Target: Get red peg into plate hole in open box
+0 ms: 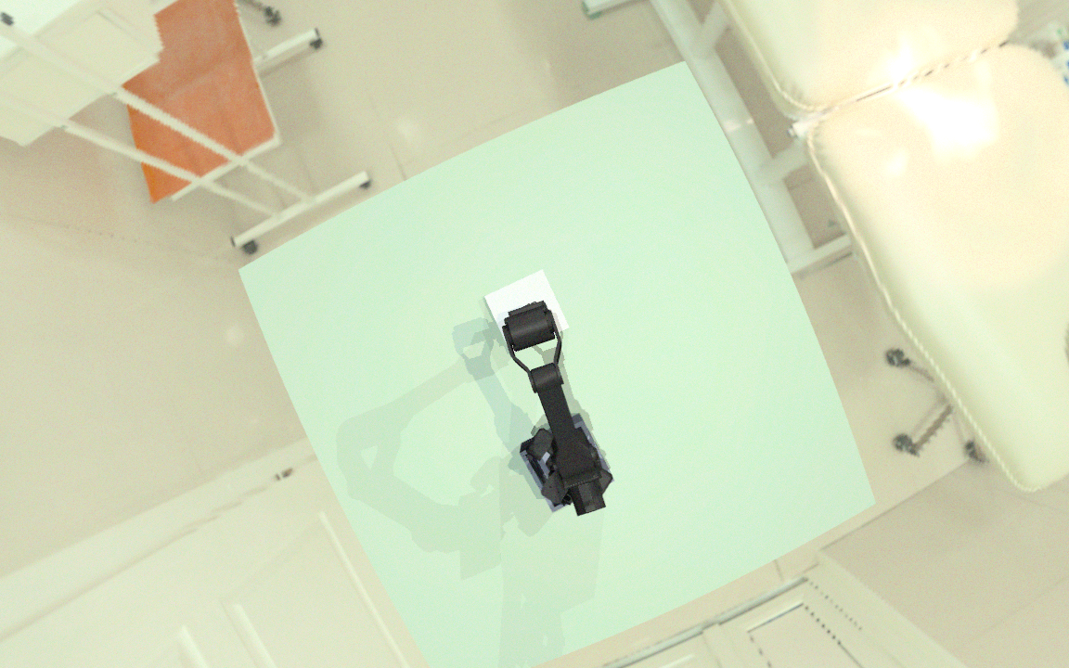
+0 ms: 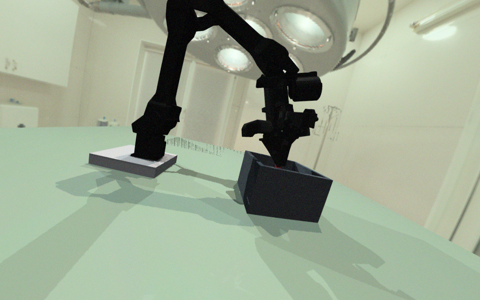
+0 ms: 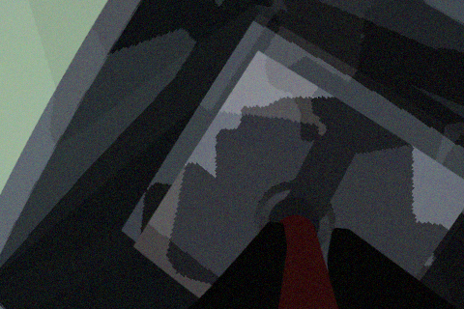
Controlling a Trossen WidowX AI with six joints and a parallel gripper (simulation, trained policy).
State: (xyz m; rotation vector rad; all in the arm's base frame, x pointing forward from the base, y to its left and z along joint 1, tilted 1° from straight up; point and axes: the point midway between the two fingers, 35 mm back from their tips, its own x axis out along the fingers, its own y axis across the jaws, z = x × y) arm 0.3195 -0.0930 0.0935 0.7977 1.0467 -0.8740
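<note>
Now: gripper tip 10 mm past the red peg, 10 mm to the right of it and 10 mm below it. Also, from my gripper tip: plate: 40 mm below; then dark box: 60 mm below.
</note>
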